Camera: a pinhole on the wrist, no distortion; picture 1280 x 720 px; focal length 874.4 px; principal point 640.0 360.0 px. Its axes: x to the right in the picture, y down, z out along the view. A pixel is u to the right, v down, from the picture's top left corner.
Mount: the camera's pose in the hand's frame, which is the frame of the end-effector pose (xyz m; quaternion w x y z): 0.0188 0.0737 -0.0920 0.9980 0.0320 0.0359 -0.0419
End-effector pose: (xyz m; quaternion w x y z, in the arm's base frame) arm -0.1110 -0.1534 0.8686 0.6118 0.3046 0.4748 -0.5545
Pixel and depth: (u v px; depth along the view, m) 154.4 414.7 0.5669
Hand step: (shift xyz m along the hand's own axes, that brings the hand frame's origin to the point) -0.2520 0.0967 0.4978
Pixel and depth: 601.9 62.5 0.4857
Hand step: 0.0171 -0.1214 0.3830
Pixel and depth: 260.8 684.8 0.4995
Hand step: -0.1461 0.2424 0.4326
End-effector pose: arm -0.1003 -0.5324 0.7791 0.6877 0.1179 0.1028 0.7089
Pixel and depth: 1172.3 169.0 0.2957
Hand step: 0.2126 -0.0249 0.1850
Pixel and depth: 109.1 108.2 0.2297
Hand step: -0.1097 0.0039 0.1430
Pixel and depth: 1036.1 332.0 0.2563
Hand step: 0.1512 0.0390 0.1540
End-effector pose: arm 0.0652 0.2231 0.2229 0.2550 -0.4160 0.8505 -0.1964
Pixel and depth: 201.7 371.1 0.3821
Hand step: -0.1448 0.0685 0.3029
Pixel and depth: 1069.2 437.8 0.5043
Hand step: 0.3035 0.0645 0.3943
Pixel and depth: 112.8 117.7 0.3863
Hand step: -0.1952 -0.0396 0.3033
